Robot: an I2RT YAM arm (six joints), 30 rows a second.
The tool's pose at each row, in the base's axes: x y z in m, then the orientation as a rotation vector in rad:
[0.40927 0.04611 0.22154 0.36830 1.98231 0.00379]
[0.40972 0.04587 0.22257 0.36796 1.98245 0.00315]
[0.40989 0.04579 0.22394 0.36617 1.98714 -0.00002]
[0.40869 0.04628 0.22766 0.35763 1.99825 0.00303]
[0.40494 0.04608 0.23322 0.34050 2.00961 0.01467]
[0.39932 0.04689 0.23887 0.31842 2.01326 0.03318]
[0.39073 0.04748 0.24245 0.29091 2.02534 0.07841]
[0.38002 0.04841 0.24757 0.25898 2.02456 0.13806]
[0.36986 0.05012 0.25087 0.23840 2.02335 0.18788]
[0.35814 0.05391 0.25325 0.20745 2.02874 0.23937]
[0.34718 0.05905 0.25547 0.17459 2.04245 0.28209]
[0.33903 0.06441 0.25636 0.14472 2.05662 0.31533]
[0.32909 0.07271 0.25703 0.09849 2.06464 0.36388]
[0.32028 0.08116 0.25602 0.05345 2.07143 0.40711]
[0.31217 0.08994 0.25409 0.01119 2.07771 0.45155]
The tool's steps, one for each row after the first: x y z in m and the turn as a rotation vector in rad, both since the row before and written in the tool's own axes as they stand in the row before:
[-0.00115 0.00006 -0.00001 0.00030 0.00002 -0.00054]
[-0.00130 0.00020 -0.00043 0.00185 0.00402 -0.00327]
[-0.00270 0.00077 -0.00276 -0.00498 0.01047 -0.00602]
[-0.00346 -0.00023 -0.00574 -0.01486 0.01105 -0.00825]
[-0.00246 0.00037 -0.00761 -0.02262 0.00405 -0.00782]
[0.00057 -0.00065 -0.00929 -0.04283 0.01566 -0.00079]
[0.00036 0.00000 -0.01190 -0.05609 0.00551 0.00342]
[0.00196 0.00111 -0.01058 -0.04411 0.00511 0.00727]
[0.00402 0.00322 -0.01144 -0.04883 0.01273 0.00051]
[0.00430 0.00506 -0.01036 -0.04209 0.02064 -0.00463]
[0.00436 0.00537 -0.00694 -0.03383 0.02027 -0.00649]
[0.00620 0.00844 -0.00765 -0.05203 0.01827 -0.01157]
[0.00711 0.00845 -0.00531 -0.04769 0.01734 -0.01282]
[0.00756 0.00872 -0.00367 -0.04721 0.01765 -0.01012]

